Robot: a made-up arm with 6 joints.
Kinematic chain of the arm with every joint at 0, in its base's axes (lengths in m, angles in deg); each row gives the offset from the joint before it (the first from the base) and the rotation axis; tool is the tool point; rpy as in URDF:
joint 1: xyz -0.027 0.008 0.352 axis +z
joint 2: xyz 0.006 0 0.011 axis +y
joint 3: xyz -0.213 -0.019 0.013 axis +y
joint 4: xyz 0.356 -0.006 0.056 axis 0.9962 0 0.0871
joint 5: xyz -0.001 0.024 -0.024 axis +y
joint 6: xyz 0.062 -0.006 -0.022 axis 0.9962 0 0.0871
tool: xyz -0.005 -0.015 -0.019 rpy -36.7 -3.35 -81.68
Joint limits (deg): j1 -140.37..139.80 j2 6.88..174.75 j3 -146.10..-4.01 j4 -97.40..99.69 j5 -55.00..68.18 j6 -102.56..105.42
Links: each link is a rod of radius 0.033 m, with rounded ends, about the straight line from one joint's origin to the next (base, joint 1, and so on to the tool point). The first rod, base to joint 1, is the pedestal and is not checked.
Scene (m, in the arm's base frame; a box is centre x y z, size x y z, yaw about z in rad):
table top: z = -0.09
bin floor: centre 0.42 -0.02 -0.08 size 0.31 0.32 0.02 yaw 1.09
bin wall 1: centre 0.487 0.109 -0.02 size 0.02 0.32 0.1 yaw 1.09
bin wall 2: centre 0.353 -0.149 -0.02 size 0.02 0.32 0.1 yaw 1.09
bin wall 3: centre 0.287 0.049 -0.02 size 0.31 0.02 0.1 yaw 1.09
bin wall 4: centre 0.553 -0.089 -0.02 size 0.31 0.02 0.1 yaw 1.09
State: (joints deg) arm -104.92 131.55 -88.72 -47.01 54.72 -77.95
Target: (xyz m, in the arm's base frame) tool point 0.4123 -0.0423 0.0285
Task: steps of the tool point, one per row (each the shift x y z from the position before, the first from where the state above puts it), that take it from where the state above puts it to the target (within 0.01 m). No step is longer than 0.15 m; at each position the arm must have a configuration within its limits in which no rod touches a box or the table.
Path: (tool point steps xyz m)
1: 0.0993 -0.0363 -0.0179
2: 0.1057 -0.0111 -0.0179
3: 0.1055 0.0147 -0.0178
4: 0.0989 0.0399 -0.0177
5: 0.0863 0.0627 -0.0175
6: 0.0684 0.0816 -0.0174
7: 0.0464 0.0954 -0.0171
8: 0.0218 0.1033 -0.0169
9: 0.0040 0.0000 -0.0472
10: -0.0040 0.0000 -0.0487

